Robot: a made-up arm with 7 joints. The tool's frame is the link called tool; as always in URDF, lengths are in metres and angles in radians. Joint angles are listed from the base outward.
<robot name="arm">
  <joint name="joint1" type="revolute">
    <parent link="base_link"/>
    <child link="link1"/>
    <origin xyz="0.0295 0.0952 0.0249" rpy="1.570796 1.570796 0"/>
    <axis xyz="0 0 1"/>
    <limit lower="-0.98" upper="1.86"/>
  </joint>
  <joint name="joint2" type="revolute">
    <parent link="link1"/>
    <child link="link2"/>
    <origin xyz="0.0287 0.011 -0.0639" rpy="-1.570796 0 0"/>
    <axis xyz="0 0 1"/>
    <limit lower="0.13" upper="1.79"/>
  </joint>
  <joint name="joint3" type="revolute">
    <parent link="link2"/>
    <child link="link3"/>
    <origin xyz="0.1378 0.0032 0.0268" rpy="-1.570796 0 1.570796"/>
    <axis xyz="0 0 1"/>
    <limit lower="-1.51" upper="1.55"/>
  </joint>
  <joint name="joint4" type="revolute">
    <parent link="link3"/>
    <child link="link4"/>
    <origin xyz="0.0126 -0.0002 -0.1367" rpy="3.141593 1.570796 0"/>
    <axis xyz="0 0 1"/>
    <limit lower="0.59" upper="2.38"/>
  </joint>
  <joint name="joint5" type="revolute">
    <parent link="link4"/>
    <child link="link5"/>
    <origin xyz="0.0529 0.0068 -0.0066" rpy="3.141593 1.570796 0"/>
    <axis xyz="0 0 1"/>
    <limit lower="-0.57" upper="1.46"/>
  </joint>
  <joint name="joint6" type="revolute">
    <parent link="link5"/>
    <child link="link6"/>
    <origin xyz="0.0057 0.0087 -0.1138" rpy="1.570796 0 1.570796"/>
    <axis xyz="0 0 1"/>
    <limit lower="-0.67" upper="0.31"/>
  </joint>
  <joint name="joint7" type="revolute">
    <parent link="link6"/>
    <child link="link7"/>
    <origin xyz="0.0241 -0.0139 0.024" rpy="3.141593 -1.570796 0"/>
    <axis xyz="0 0 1"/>
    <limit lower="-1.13" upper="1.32"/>
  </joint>
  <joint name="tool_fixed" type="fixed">
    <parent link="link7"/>
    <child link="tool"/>
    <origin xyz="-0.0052 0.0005 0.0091" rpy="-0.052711 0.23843 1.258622"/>
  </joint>
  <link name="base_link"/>
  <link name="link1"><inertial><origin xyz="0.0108 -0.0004 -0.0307"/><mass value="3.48"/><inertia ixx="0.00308" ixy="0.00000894" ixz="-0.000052" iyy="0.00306" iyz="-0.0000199" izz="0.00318"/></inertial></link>
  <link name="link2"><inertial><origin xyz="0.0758 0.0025 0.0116"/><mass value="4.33"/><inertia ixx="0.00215" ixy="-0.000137" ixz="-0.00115" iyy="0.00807" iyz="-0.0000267" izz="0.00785"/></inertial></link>
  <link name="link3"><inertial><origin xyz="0.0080 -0.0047 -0.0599"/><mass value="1.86"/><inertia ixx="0.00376" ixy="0" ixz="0.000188" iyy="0.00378" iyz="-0.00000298" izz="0.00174"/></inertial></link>
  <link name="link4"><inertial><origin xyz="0.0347 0.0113 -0.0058"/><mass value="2.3"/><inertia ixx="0.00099" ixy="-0.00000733" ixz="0.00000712" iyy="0.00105" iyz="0" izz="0.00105"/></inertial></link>
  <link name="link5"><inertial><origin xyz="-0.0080 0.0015 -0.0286"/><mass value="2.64"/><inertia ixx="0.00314" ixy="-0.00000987" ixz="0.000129" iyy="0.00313" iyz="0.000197" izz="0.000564"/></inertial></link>
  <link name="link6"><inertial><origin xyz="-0.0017 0.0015 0.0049"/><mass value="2.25"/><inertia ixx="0.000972" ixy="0" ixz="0" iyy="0.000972" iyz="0" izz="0.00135"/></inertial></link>
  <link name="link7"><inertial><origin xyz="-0.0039 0.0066 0.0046"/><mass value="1.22"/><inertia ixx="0.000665" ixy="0" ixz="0" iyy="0.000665" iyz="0" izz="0.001"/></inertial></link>
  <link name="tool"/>
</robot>
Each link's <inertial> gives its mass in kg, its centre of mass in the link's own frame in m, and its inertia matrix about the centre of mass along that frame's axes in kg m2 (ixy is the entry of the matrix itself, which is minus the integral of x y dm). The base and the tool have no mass. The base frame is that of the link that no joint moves.
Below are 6 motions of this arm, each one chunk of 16 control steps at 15 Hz.
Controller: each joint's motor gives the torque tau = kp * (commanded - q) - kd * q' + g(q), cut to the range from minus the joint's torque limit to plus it. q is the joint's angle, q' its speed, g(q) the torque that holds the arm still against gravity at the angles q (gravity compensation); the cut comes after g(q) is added. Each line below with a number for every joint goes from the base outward.
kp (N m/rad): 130 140 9.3 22 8.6 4.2 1.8
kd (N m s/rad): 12 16 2.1 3.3 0.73 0.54 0.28
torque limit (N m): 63 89 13 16 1.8 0.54 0.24
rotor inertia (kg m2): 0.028 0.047 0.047 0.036 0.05 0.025 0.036
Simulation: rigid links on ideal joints. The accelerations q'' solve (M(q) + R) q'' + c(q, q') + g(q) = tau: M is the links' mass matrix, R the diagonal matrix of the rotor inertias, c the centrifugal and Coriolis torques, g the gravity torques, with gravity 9.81 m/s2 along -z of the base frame. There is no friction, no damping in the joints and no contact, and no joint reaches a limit. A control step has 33 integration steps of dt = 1/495 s. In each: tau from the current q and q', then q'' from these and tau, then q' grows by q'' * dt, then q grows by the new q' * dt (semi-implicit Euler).
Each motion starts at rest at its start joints. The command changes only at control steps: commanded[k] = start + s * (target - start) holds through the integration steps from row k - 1 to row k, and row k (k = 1, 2, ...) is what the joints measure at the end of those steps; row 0 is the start. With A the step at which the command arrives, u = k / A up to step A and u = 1 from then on. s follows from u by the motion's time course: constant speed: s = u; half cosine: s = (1 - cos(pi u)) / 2; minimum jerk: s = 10 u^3 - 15 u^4 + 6 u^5; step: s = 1 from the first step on.
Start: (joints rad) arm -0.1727 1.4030 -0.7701 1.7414 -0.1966 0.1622 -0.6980
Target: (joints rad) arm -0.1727 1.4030 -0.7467 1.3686 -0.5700 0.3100 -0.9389
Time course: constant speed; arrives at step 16
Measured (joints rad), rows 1 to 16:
1: -0.1727 1.4028 -0.7701 1.7366 -0.2033 0.1637 -0.6994
2: -0.1727 1.4026 -0.7701 1.7246 -0.2202 0.1682 -0.7039
3: -0.1728 1.4025 -0.7698 1.7074 -0.2438 0.1754 -0.7120
4: -0.1728 1.4025 -0.7691 1.6870 -0.2698 0.1842 -0.7235
5: -0.1728 1.4025 -0.7680 1.6650 -0.2954 0.1938 -0.7377
6: -0.1728 1.4026 -0.7666 1.6422 -0.3197 0.2035 -0.7536
7: -0.1728 1.4027 -0.7650 1.6189 -0.3431 0.2132 -0.7704
8: -0.1727 1.4028 -0.7633 1.5956 -0.3661 0.2228 -0.7875
9: -0.1727 1.4029 -0.7616 1.5722 -0.3890 0.2322 -0.8043
10: -0.1727 1.4029 -0.7600 1.5488 -0.4121 0.2415 -0.8208
11: -0.1727 1.4029 -0.7584 1.5255 -0.4354 0.2508 -0.8368
12: -0.1727 1.4029 -0.7568 1.5022 -0.4587 0.2600 -0.8523
13: -0.1727 1.4029 -0.7553 1.4789 -0.4821 0.2692 -0.8675
14: -0.1727 1.4029 -0.7538 1.4556 -0.5055 0.2785 -0.8824
15: -0.1727 1.4029 -0.7523 1.4323 -0.5289 0.2877 -0.8972
16: -0.1727 1.4029 -0.7509 1.4090 -0.5522 0.2969 -0.9120

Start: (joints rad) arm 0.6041 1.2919 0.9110 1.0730 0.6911 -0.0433 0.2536
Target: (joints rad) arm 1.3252 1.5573 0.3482 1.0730 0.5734 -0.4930 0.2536
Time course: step
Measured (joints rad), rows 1 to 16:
1: 0.9369 1.3120 0.7814 0.9821 0.6627 -0.0155 0.2592
2: 1.1415 1.4047 0.5845 0.9808 0.6276 0.0019 0.2587
3: 1.2460 1.4922 0.4804 1.0401 0.5963 -0.0273 0.2565
4: 1.2980 1.5496 0.4591 1.0872 0.5691 -0.1160 0.2538
5: 1.3220 1.5774 0.4683 1.1076 0.5516 -0.2581 0.2509
6: 1.3311 1.5854 0.4757 1.1104 0.5461 -0.3889 0.2478
7: 1.3327 1.5826 0.4703 1.1046 0.5502 -0.4671 0.2453
8: 1.3309 1.5754 0.4531 1.0956 0.5588 -0.5003 0.2442
9: 1.3282 1.5675 0.4291 1.0868 0.5677 -0.5074 0.2447
10: 1.3258 1.5610 0.4039 1.0798 0.5741 -0.5035 0.2464
11: 1.3241 1.5566 0.3817 1.0751 0.5774 -0.4976 0.2489
12: 1.3233 1.5542 0.3646 1.0726 0.5783 -0.4931 0.2515
13: 1.3232 1.5534 0.3530 1.0716 0.5776 -0.4908 0.2537
14: 1.3235 1.5536 0.3463 1.0715 0.5764 -0.4903 0.2553
15: 1.3239 1.5545 0.3434 1.0719 0.5751 -0.4907 0.2562
16: 1.3244 1.5554 0.3430 1.0724 0.5741 -0.4914 0.2564

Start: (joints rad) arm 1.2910 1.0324 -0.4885 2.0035 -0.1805 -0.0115 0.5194
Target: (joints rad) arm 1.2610 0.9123 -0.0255 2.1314 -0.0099 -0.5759 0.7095
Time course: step
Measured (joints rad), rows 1 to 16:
1: 1.2775 0.9868 -0.3988 2.0303 -0.1311 -0.0379 0.5395
2: 1.2660 0.9467 -0.3066 2.0676 -0.0550 -0.1213 0.5802
3: 1.2604 0.9268 -0.2386 2.0940 -0.0032 -0.2628 0.6260
4: 1.2594 0.9181 -0.1853 2.1109 0.0152 -0.4117 0.6671
5: 1.2605 0.9149 -0.1414 2.1220 0.0109 -0.5115 0.6981
6: 1.2617 0.9143 -0.1054 2.1288 -0.0013 -0.5623 0.7180
7: 1.2624 0.9144 -0.0770 2.1323 -0.0115 -0.5817 0.7282
8: 1.2626 0.9145 -0.0562 2.1337 -0.0161 -0.5854 0.7309
9: 1.2624 0.9144 -0.0421 2.1339 -0.0163 -0.5833 0.7288
10: 1.2621 0.9140 -0.0333 2.1334 -0.0142 -0.5802 0.7242
11: 1.2617 0.9136 -0.0284 2.1328 -0.0119 -0.5778 0.7189
12: 1.2614 0.9132 -0.0260 2.1323 -0.0104 -0.5765 0.7141
13: 1.2612 0.9128 -0.0251 2.1319 -0.0096 -0.5759 0.7105
14: 1.2611 0.9126 -0.0249 2.1316 -0.0095 -0.5757 0.7081
15: 1.2610 0.9124 -0.0250 2.1315 -0.0096 -0.5757 0.7069
16: 1.2610 0.9124 -0.0252 2.1314 -0.0098 -0.5757 0.7066

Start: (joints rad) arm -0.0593 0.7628 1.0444 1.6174 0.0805 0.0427 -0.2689
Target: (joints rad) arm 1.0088 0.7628 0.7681 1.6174 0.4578 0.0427 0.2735
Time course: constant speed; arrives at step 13
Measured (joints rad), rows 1 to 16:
1: -0.0255 0.7587 1.0565 1.6132 0.0870 0.0447 -0.2644
2: 0.0366 0.7561 1.0648 1.6082 0.1055 0.0480 -0.2517
3: 0.1123 0.7559 1.0603 1.6056 0.1336 0.0499 -0.2296
4: 0.1936 0.7566 1.0438 1.6050 0.1666 0.0498 -0.1986
5: 0.2765 0.7572 1.0191 1.6055 0.2006 0.0487 -0.1601
6: 0.3596 0.7575 0.9905 1.6060 0.2335 0.0474 -0.1164
7: 0.4424 0.7575 0.9609 1.6064 0.2648 0.0464 -0.0697
8: 0.5249 0.7573 0.9320 1.6067 0.2946 0.0460 -0.0220
9: 0.6071 0.7571 0.9046 1.6068 0.3236 0.0458 0.0253
10: 0.6893 0.7570 0.8786 1.6069 0.3524 0.0457 0.0715
11: 0.7715 0.7570 0.8540 1.6070 0.3810 0.0457 0.1163
12: 0.8536 0.7571 0.8304 1.6072 0.4098 0.0456 0.1596
13: 0.9358 0.7572 0.8076 1.6073 0.4386 0.0455 0.2018
14: 0.9864 0.7630 0.7763 1.6146 0.4606 0.0415 0.2384
15: 1.0079 0.7673 0.7530 1.6240 0.4704 0.0363 0.2660
16: 1.0138 0.7679 0.7426 1.6289 0.4703 0.0338 0.2839

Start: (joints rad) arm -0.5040 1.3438 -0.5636 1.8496 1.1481 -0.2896 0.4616
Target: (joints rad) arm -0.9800 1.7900 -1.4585 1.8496 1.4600 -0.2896 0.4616
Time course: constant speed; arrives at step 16
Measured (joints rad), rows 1 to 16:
1: -0.5175 1.3549 -0.5678 1.8513 1.1519 -0.2929 0.4611
2: -0.5397 1.3751 -0.5837 1.8522 1.1639 -0.2958 0.4603
3: -0.5661 1.3994 -0.6110 1.8520 1.1826 -0.2967 0.4598
4: -0.5947 1.4253 -0.6480 1.8513 1.2046 -0.2962 0.4594
5: -0.6243 1.4517 -0.6926 1.8505 1.2271 -0.2950 0.4593
6: -0.6544 1.4784 -0.7427 1.8500 1.2488 -0.2938 0.4594
7: -0.6846 1.5053 -0.7965 1.8495 1.2695 -0.2927 0.4596
8: -0.7149 1.5323 -0.8525 1.8492 1.2895 -0.2919 0.4598
9: -0.7450 1.5595 -0.9095 1.8490 1.3091 -0.2914 0.4601
10: -0.7751 1.5869 -0.9669 1.8488 1.3286 -0.2910 0.4604
11: -0.8050 1.6145 -1.0242 1.8486 1.3481 -0.2907 0.4606
12: -0.8348 1.6422 -1.0812 1.8485 1.3676 -0.2905 0.4607
13: -0.8646 1.6700 -1.1379 1.8484 1.3871 -0.2904 0.4607
14: -0.8943 1.6979 -1.1944 1.8482 1.4065 -0.2904 0.4608
15: -0.9240 1.7258 -1.2507 1.8481 1.4260 -0.2904 0.4607
16: -0.9537 1.7536 -1.3068 1.8480 1.4454 -0.2904 0.4607

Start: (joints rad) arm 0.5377 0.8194 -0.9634 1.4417 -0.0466 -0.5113 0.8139
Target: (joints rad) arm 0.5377 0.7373 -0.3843 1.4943 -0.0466 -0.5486 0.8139
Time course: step
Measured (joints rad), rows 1 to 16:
1: 0.5247 0.7894 -0.8744 1.4458 -0.0422 -0.5162 0.8167
2: 0.5232 0.7575 -0.7702 1.4602 -0.0376 -0.5278 0.8187
3: 0.5300 0.7408 -0.6826 1.4773 -0.0381 -0.5404 0.8182
4: 0.5374 0.7354 -0.6064 1.4902 -0.0425 -0.5496 0.8160
5: 0.5425 0.7359 -0.5400 1.4972 -0.0477 -0.5540 0.8135
6: 0.5448 0.7384 -0.4848 1.4996 -0.0513 -0.5547 0.8113
7: 0.5450 0.7408 -0.4418 1.4994 -0.0527 -0.5533 0.8099
8: 0.5440 0.7422 -0.4110 1.4981 -0.0523 -0.5513 0.8094
9: 0.5425 0.7425 -0.3910 1.4966 -0.0510 -0.5496 0.8097
10: 0.5410 0.7419 -0.3799 1.4953 -0.0495 -0.5484 0.8104
11: 0.5398 0.7409 -0.3750 1.4945 -0.0482 -0.5479 0.8113
12: 0.5388 0.7398 -0.3743 1.4940 -0.0472 -0.5478 0.8122
13: 0.5382 0.7388 -0.3757 1.4938 -0.0467 -0.5479 0.8131
14: 0.5377 0.7380 -0.3781 1.4938 -0.0464 -0.5481 0.8137
15: 0.5375 0.7375 -0.3805 1.4939 -0.0463 -0.5483 0.8141
16: 0.5374 0.7372 -0.3825 1.4940 -0.0463 -0.5485 0.8144

